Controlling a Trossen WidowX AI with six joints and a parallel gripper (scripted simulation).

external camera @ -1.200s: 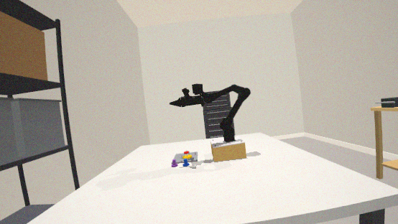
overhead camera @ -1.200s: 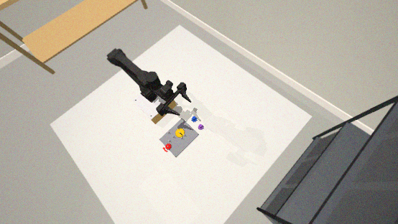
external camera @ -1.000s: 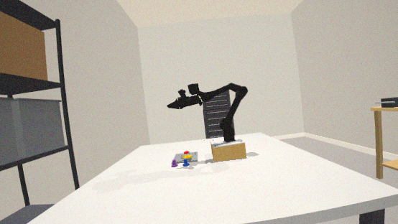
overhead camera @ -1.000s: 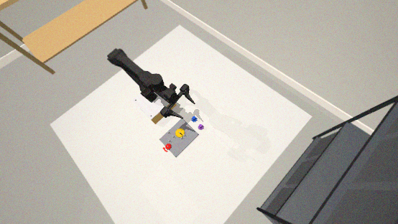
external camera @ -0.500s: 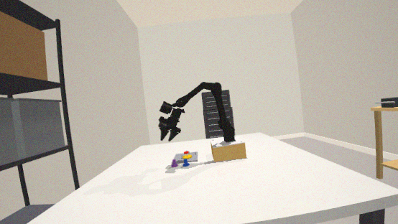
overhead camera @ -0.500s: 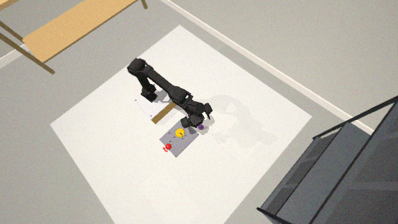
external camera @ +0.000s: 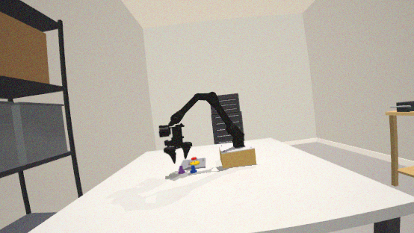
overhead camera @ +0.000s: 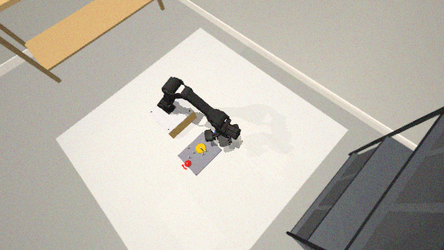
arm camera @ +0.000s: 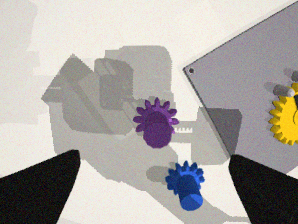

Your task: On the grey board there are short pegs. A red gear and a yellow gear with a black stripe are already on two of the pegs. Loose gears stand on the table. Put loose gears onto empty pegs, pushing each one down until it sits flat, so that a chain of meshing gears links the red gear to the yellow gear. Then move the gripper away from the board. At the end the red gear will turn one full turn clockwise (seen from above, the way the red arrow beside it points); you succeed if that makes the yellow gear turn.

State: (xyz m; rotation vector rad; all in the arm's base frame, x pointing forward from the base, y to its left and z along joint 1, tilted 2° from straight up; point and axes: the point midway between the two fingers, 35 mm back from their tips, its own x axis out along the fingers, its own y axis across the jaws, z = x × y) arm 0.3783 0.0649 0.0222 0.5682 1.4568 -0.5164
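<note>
Right now my gripper tip is 60 mm above the purple gear. Round my gripper tip: red gear (240 mm to the right, 80 mm behind, 60 mm below); blue gear (70 mm behind, 60 mm below, 10 mm to the left); yellow gear (120 mm to the right, 80 mm behind, 60 mm below).
</note>
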